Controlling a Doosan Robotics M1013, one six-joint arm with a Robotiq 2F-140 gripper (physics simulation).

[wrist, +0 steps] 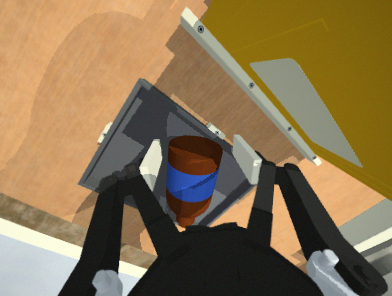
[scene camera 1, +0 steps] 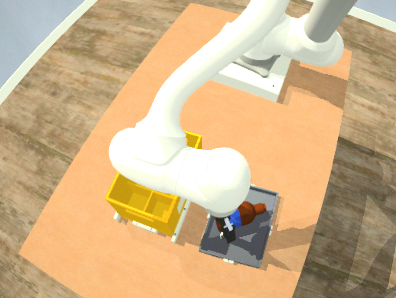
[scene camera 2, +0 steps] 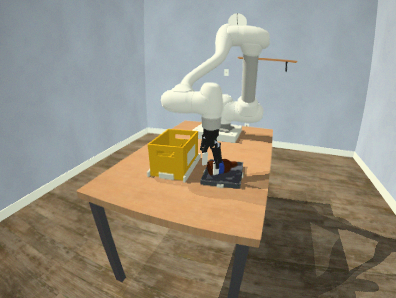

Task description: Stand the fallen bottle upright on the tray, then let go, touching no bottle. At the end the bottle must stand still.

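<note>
The brown bottle with a blue label lies on its side on the grey tray. In scene camera 1 its neck points to the upper right, close to the tray's edge. My gripper is open, with one pale pad on each side of the bottle near its base end. In the wrist view a gap shows between the bottle and each pad. The arm hides part of the bottle's base end in scene camera 1.
A yellow crate with compartments stands beside the tray, with a pale rail along its foot. The arm's white base stands farther back on the wooden table.
</note>
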